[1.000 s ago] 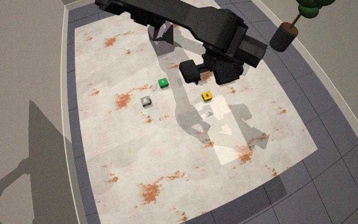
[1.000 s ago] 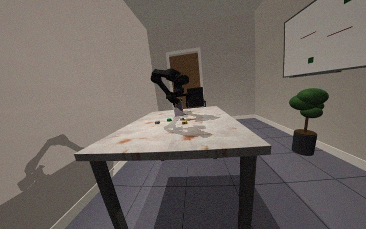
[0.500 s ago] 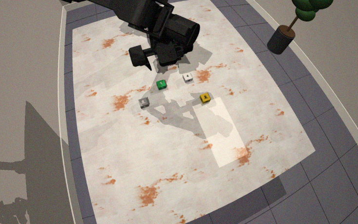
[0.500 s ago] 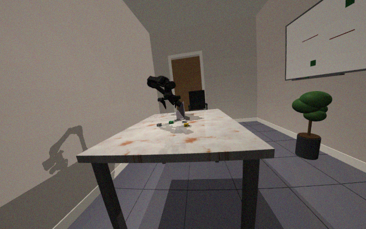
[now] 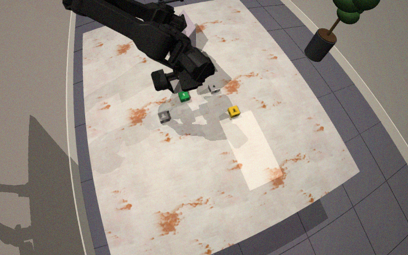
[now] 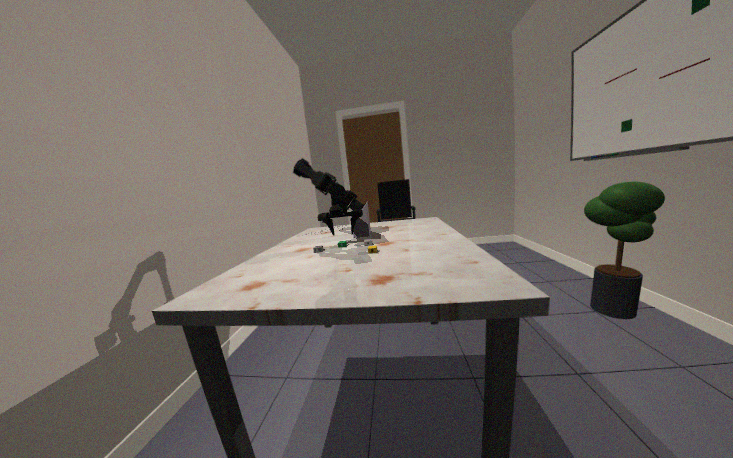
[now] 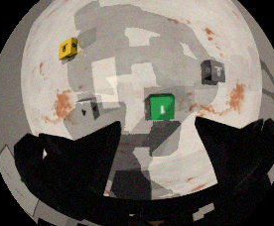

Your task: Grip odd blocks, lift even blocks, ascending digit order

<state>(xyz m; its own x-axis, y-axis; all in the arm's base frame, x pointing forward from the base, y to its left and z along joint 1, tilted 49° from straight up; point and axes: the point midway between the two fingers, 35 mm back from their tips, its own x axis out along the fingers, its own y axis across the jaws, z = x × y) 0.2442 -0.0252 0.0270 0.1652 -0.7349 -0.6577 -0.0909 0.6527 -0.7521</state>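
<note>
Now: the green block 40 mm below my gripper tip and 10 mm to the right of it. The rest, counted from my gripper tip: white block: 110 mm to the left, 40 mm below; grey block: 90 mm to the right, 70 mm ahead, 40 mm below; yellow block: 150 mm to the left, 110 mm ahead, 40 mm below.
</note>
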